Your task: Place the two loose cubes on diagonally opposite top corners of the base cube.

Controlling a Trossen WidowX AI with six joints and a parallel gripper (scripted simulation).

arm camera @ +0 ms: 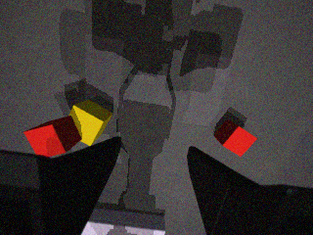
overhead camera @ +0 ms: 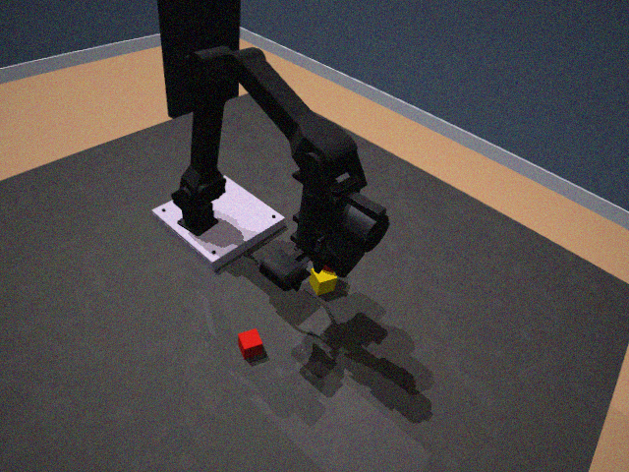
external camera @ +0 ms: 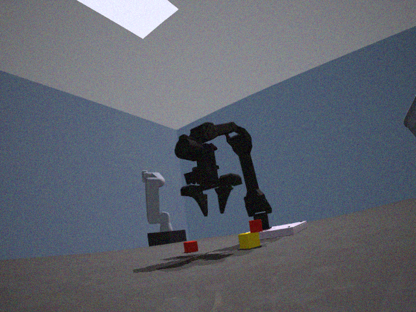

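Right now my gripper tip is 1 cm past the yellow cube, 9 cm to the right of it and 9 cm above it.
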